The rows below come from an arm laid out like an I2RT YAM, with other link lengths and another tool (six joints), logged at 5 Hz.
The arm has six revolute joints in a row. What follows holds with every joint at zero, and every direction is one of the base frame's.
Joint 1 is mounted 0.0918 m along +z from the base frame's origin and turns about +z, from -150 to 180 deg.
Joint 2 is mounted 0.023 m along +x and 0.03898 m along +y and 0.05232 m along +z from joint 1 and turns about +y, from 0 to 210 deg.
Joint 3 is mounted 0.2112 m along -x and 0.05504 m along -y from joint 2 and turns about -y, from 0 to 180 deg.
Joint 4 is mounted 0.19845 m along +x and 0.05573 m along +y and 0.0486 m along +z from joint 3 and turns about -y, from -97 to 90 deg.
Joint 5 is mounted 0.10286 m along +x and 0.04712 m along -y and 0.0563 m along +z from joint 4 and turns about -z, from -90 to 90 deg.
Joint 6 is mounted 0.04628 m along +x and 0.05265 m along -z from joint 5 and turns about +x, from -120 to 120 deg.
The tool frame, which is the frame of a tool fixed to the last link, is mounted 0.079 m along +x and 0.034 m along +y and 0.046 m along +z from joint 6; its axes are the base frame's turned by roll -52, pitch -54.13 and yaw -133.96 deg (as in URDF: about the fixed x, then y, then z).
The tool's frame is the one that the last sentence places.
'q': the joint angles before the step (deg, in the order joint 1, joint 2, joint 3, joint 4, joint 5, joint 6). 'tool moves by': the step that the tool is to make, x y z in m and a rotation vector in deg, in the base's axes. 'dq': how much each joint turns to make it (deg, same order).
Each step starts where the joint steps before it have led.
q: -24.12, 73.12, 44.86, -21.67, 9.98, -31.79
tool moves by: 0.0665, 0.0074, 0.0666, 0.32, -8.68, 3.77
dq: 4.46, 9.59, 18.90, -1.84, -2.08, 2.97
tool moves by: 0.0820, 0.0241, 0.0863, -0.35, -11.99, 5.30
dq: 6.01, 14.06, 26.28, -1.00, -1.31, 2.91
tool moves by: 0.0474, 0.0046, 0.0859, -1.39, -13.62, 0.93
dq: 1.91, 10.74, 22.37, 1.75, 0.20, 1.90
